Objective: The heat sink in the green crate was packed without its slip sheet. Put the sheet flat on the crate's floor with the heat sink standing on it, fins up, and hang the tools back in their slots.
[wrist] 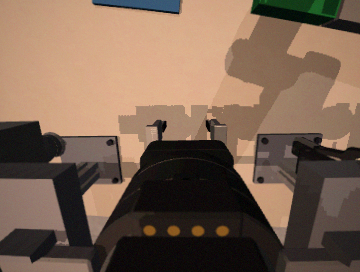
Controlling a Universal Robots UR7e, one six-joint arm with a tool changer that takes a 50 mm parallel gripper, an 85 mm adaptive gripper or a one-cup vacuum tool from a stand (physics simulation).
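Places are measured from the arm's base along level axes (x ahead, y left, z up), in metres.
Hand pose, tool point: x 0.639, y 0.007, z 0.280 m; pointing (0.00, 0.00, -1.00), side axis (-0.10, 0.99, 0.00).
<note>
Things, the pixels of their centre, and the offset from my tool point. "spot": a spot on its surface instead.
- green crate, surface spot: [295, 16] spot: dx -0.211, dy +0.181, dz -0.339 m
- dark tool with a round end, surface spot: [52, 145] spot: dx +0.011, dy -0.164, dz -0.169 m
- blue object, surface spot: [137, 5] spot: dx -0.211, dy -0.111, dz -0.350 m
- grey container, surface spot: [351, 16] spot: dx -0.229, dy +0.298, dz -0.357 m
The 50 mm parallel gripper [185, 125] is in the middle of the wrist view, between the grey blocks of the tool stand [31, 200]. Its two fingers stand apart, with no object between them. A row of gold contacts shows on the dark body near the camera; whether the tool is locked to the arm cannot be told. Part of the green crate [295, 16] shows at the top right. The heat sink and the slip sheet do not show. Part of the adaptive gripper [312, 150] shows in the stand at the right.
A dark tool with a round end [52, 145] is at the left of the stand. Grey bolted plates [102, 155] [272, 157] lie on both sides of the gripper. The edge of a blue object [137, 5] shows at the top, and a grey container [351, 16] adjoins the green crate.
</note>
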